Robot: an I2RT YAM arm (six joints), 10 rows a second.
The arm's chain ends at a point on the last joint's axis. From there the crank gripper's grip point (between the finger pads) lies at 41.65 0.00 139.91 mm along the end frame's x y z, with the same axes.
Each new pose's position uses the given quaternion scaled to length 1; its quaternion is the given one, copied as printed.
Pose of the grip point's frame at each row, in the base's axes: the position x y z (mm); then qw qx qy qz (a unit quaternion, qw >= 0):
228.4, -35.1, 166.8, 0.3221, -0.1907, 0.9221, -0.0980
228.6, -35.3, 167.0, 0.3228, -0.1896, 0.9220, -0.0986
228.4, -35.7, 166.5, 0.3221, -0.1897, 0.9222, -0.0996
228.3, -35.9, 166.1, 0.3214, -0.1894, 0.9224, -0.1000
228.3, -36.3, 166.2, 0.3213, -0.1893, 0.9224, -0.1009
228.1, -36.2, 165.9, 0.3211, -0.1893, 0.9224, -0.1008
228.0, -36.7, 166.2, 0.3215, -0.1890, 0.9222, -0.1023
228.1, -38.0, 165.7, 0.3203, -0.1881, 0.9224, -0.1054
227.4, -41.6, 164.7, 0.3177, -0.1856, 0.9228, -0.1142
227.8, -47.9, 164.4, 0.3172, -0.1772, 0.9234, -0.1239
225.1, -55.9, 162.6, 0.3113, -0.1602, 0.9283, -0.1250
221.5, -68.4, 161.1, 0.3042, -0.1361, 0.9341, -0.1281
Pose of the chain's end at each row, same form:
170.0, -9.7, 298.2, 0.3221, -0.1907, 0.9221, -0.0980
170.1, -9.8, 298.3, 0.3228, -0.1896, 0.9220, -0.0986
170.0, -9.9, 297.8, 0.3221, -0.1897, 0.9222, -0.0996
170.1, -9.9, 297.4, 0.3214, -0.1894, 0.9224, -0.1000
170.1, -10.0, 297.5, 0.3213, -0.1893, 0.9224, -0.1009
170.0, -9.9, 297.2, 0.3211, -0.1893, 0.9224, -0.1008
169.7, -10.0, 297.3, 0.3215, -0.1890, 0.9222, -0.1023
170.0, -10.4, 296.8, 0.3203, -0.1881, 0.9224, -0.1054
169.8, -11.3, 295.4, 0.3177, -0.1856, 0.9228, -0.1142
170.4, -14.7, 294.4, 0.3172, -0.1772, 0.9234, -0.1239
170.1, -21.8, 293.4, 0.3113, -0.1602, 0.9283, -0.1250
169.5, -32.7, 292.7, 0.3042, -0.1361, 0.9341, -0.1281

